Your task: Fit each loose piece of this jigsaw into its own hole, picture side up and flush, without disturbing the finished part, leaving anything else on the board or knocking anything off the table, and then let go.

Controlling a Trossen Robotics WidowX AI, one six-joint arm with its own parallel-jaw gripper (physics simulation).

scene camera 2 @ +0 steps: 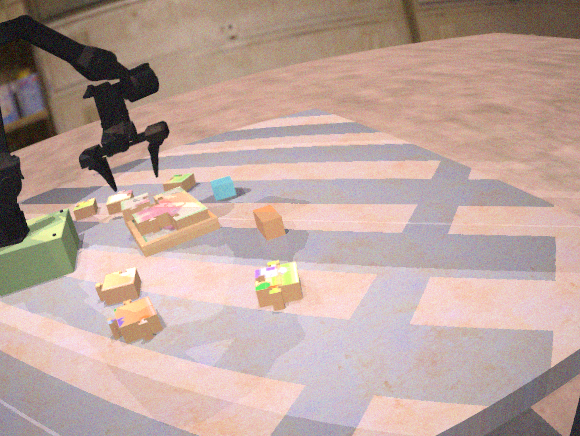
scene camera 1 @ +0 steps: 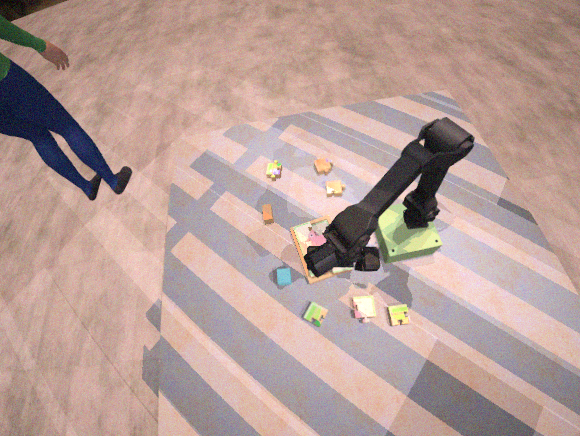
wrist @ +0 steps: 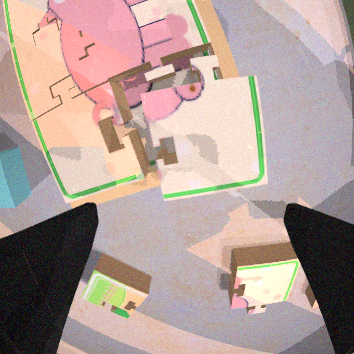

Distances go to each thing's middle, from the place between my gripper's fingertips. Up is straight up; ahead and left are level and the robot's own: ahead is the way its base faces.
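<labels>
The jigsaw board (scene camera 2: 151, 243) is there in my sight, 5 cm ahead of my hand and 6 cm below it. It is also 9 cm to the right of my hand.
</labels>
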